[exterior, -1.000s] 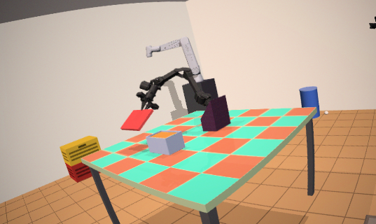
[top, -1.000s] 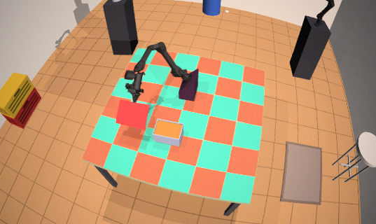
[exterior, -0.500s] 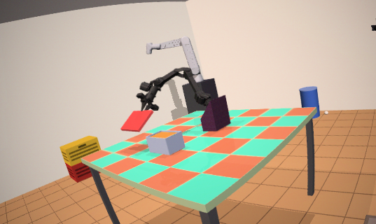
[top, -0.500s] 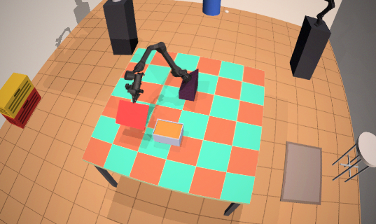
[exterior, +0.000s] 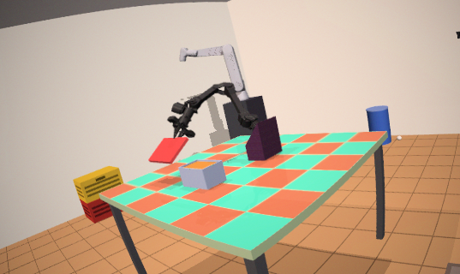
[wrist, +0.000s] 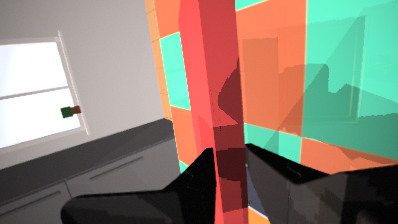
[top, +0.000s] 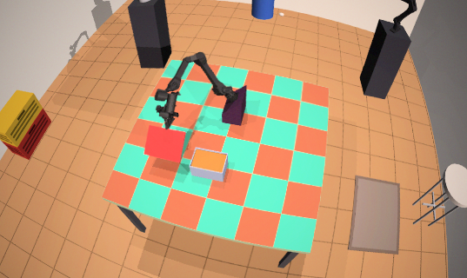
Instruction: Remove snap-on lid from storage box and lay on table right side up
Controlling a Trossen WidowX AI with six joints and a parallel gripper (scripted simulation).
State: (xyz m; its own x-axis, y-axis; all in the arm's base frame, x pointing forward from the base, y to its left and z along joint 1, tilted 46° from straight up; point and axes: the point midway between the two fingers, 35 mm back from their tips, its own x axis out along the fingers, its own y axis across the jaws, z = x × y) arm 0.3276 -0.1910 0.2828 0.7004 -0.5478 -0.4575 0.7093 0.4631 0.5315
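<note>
Now: gripper tip 70 mm short of the red lid, 10 mm to the left of it and 40 mm above it. The rest, counted from my gripper tip: grey storage box: 100 mm ahead, 260 mm to the left, 160 mm below.
</note>
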